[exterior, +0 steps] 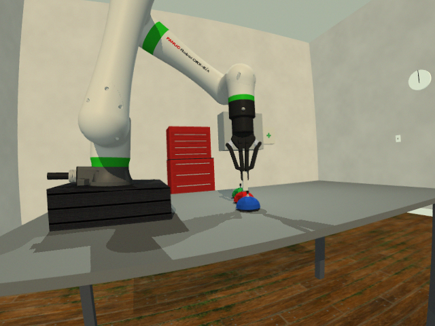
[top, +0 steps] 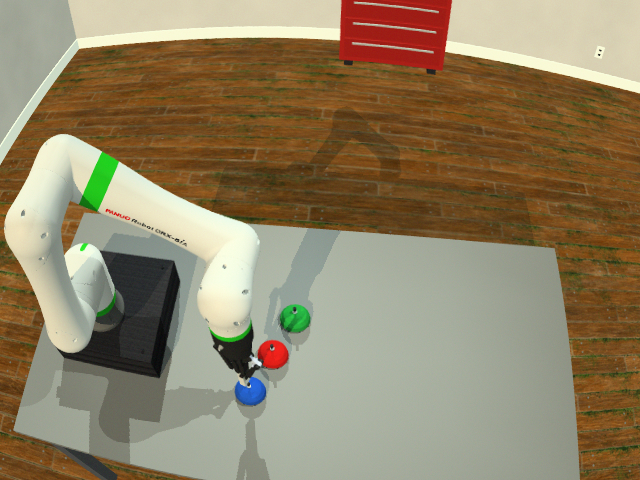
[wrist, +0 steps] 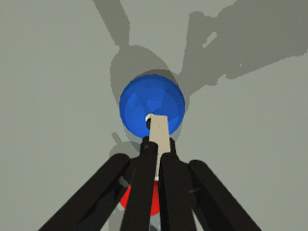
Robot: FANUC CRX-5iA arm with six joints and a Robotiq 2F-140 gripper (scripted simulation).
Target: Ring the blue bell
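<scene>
Right now the blue bell is 6 cm below my hand and 1 cm ahead of it. Round my hand: red bell (11 cm to the left, 8 cm ahead, 6 cm below); green bell (22 cm to the left, 14 cm ahead, 6 cm below).
</scene>
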